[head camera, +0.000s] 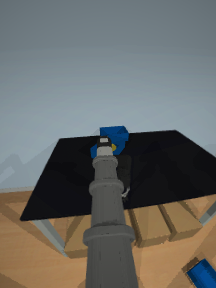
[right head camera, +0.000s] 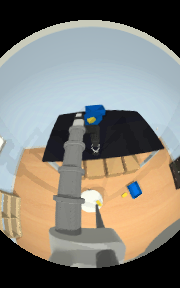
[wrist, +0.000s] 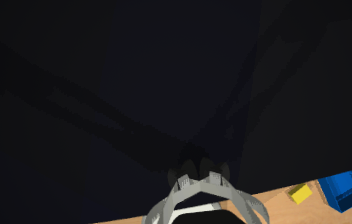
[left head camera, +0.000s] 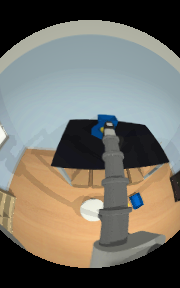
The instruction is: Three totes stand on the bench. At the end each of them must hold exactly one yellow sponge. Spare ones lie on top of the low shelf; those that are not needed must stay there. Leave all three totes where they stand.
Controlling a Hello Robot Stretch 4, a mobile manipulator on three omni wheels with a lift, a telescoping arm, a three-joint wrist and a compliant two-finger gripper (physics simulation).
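Where they show: gripper, fingertip midpoint: (head camera: 122, 201) (right head camera: 95, 154) (wrist: 198, 171); robot's base at its link origin: (right head camera: 90, 200) (left head camera: 92, 209).
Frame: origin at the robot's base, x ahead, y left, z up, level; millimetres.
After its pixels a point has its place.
Note:
A blue tote (head camera: 114, 131) @(x 1354, y -138, z 920 mm) (left head camera: 106, 118) @(x 1349, y -124, z 908 mm) (right head camera: 95, 108) @(x 1353, y -140, z 912 mm) stands at the back of the black bench (head camera: 165, 165) @(x 743, y -496, z 887 mm) (left head camera: 75, 145) @(x 675, y 277, z 887 mm) (right head camera: 125, 132) @(x 753, y -484, z 887 mm) (wrist: 150, 75) @(x 585, y -53, z 887 mm). A second blue tote (head camera: 94, 151) @(x 874, y 84, z 972 mm) (left head camera: 96, 131) @(x 852, y 51, z 968 mm) (right head camera: 99, 119) @(x 977, y -173, z 925 mm) is in front of it, with a yellow sponge (head camera: 114, 147) @(x 987, y -99, z 927 mm) (left head camera: 102, 130) @(x 958, y -33, z 915 mm) (right head camera: 91, 120) @(x 966, y -64, z 920 mm) inside. The arm partly hides this tote in the head camera view. My gripper (head camera: 126, 193) (right head camera: 95, 149) (wrist: 198, 171) @(x 467, y -92, z 887 mm) is shut and empty, over the bench towards its front edge, apart from both totes. The arm hides it in the left head camera view. No third tote shows on the bench.
A blue open box (head camera: 202, 274) @(x 186, y -859, z -24 mm) (left head camera: 136, 200) @(x 106, y -895, z -24 mm) (right head camera: 134, 189) @(x 105, y -887, z -24 mm) (wrist: 339, 192) @(x 0, y -877, z -24 mm) stands in front of the bench, beside a yellow block (right head camera: 124, 195) @(x 28, y -636, z 18 mm) (wrist: 300, 193) @(x 54, y -628, z 18 mm). Another yellow block (right head camera: 99, 203) @(x -44, y -149, z 248 mm) is at a white round surface (left head camera: 90, 210) @(x -15, y 32, z 187 mm) (right head camera: 89, 199) @(x 23, y 4, z 186 mm). Several cardboard boxes (head camera: 150, 230) @(x 514, y -412, z 242 mm) (right head camera: 113, 166) @(x 573, y -422, z 243 mm) stand under the bench.

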